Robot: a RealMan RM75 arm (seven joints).
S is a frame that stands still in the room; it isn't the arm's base.
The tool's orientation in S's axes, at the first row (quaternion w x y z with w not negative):
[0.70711 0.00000 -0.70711 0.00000]
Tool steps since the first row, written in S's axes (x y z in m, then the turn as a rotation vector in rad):
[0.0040 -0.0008 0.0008 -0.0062 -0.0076 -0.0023]
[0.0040 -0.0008 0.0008 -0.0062 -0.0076 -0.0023]
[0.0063 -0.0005 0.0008 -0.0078 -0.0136 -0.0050]
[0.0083 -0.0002 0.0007 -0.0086 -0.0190 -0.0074]
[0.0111 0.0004 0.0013 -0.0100 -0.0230 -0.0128]
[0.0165 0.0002 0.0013 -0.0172 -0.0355 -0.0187]
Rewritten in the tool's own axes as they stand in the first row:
[0.0008 -0.0008 -0.0040 -0.0023 -0.0076 0.0062]
[0.0008 -0.0008 -0.0040 -0.0023 -0.0076 0.0062]
[0.0008 -0.0005 -0.0063 -0.0050 -0.0136 0.0078]
[0.0007 -0.0002 -0.0083 -0.0074 -0.0190 0.0086]
[0.0013 0.0004 -0.0111 -0.0128 -0.0230 0.0100]
[0.0013 0.0002 -0.0165 -0.0187 -0.0355 0.0172]

